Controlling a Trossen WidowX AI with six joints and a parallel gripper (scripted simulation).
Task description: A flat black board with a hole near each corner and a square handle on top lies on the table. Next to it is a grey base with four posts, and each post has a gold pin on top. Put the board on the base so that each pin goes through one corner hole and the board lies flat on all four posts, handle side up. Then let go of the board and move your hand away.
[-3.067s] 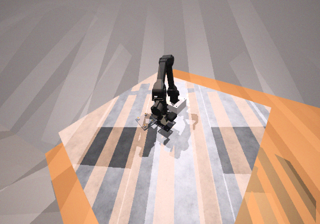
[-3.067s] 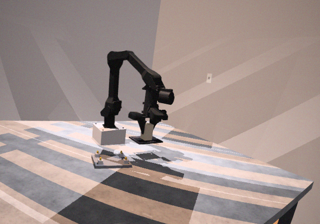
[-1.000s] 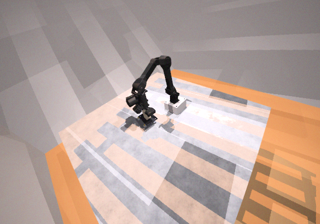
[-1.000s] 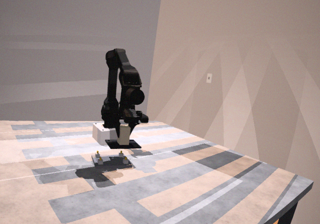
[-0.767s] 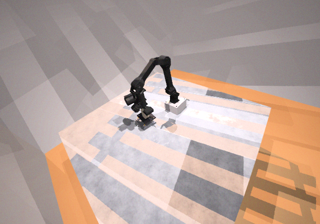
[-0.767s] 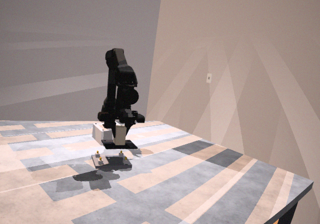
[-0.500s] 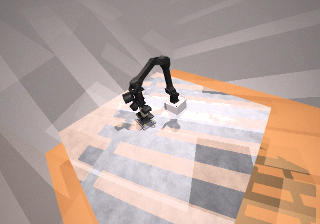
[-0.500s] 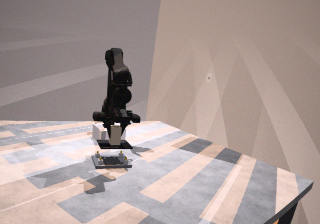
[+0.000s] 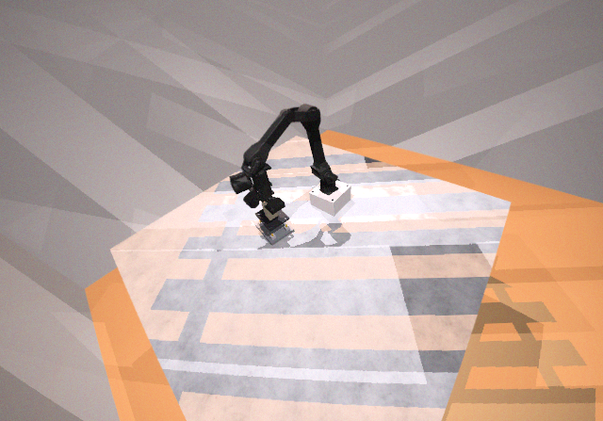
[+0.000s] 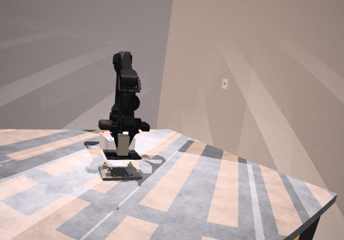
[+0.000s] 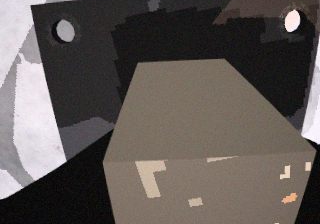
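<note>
My gripper tip is now 100 mm above the grey base. Also, from my gripper tip: black board (10 mm below).
</note>
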